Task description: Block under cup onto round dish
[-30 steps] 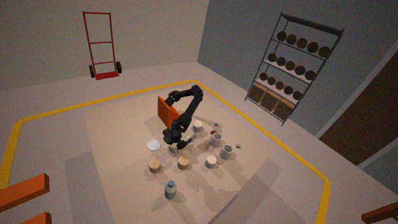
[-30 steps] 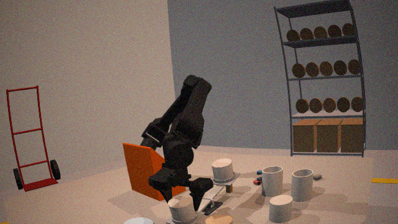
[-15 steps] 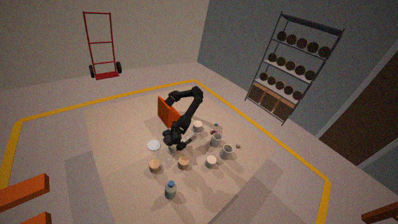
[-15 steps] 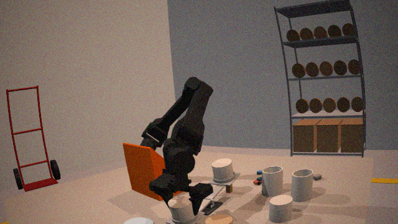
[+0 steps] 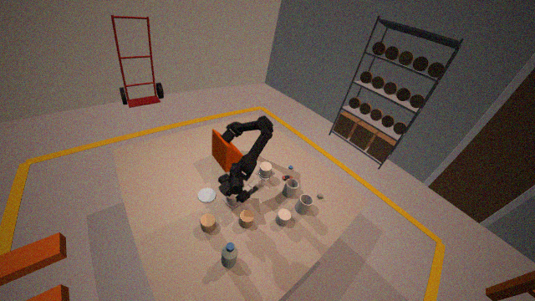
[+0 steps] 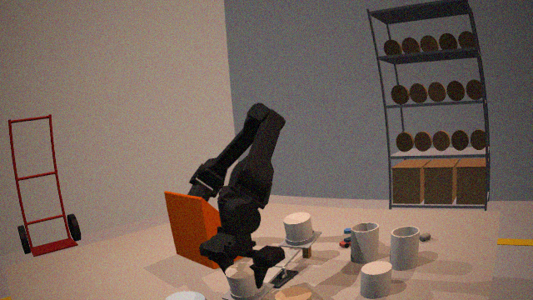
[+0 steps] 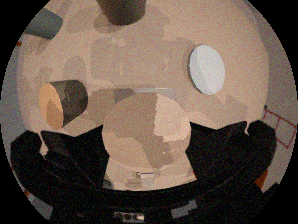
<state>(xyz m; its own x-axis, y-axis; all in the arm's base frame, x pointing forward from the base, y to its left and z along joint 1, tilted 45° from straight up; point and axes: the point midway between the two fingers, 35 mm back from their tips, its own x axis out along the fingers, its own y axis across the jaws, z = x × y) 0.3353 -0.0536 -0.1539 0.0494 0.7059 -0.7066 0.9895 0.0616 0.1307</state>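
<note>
Right now the small grey block is 1 cm below my gripper tip. Also, from my gripper tip: bottle (26 cm ahead, 19 cm to the right, 6 cm above); then round dish (12 cm behind, 10 cm to the right, 4 cm below); then balance (14 cm to the left, 2 cm behind, 1 cm below).
</note>
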